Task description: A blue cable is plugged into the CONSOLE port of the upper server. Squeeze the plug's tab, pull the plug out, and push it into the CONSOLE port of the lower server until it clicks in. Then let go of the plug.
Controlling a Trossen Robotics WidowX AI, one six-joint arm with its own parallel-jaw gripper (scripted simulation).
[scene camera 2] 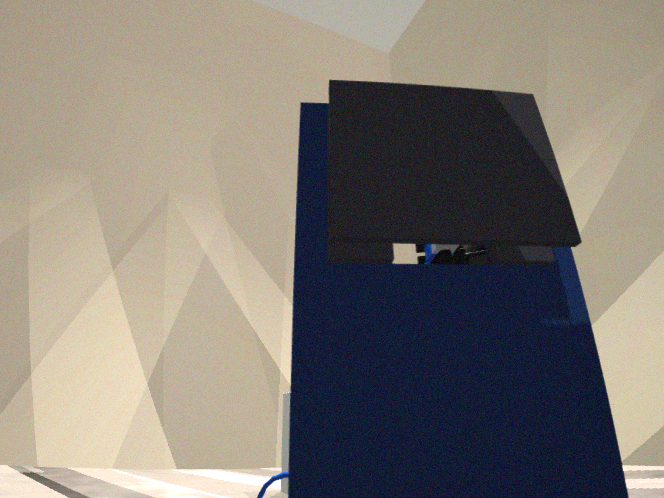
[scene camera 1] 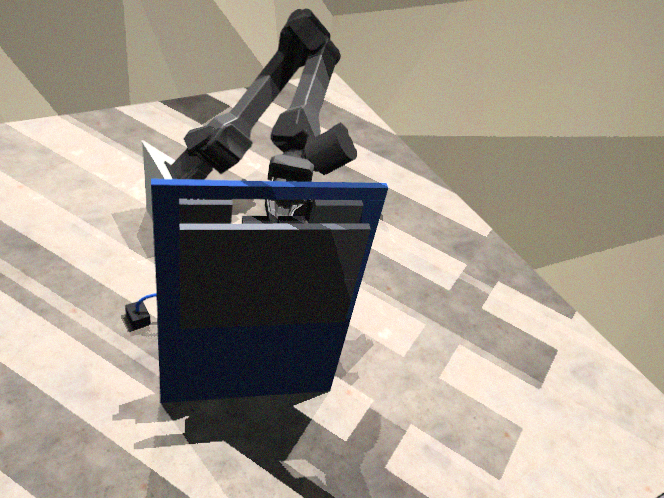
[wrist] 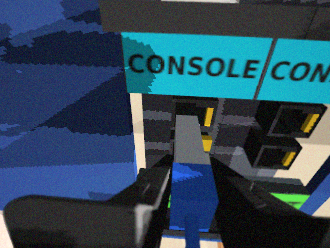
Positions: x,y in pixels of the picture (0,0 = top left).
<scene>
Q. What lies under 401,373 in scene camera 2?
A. A blue rack.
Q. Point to a blue rack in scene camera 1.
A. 239,361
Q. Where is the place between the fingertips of my gripper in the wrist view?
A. At 189,162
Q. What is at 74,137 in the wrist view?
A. A blue rack.
</scene>
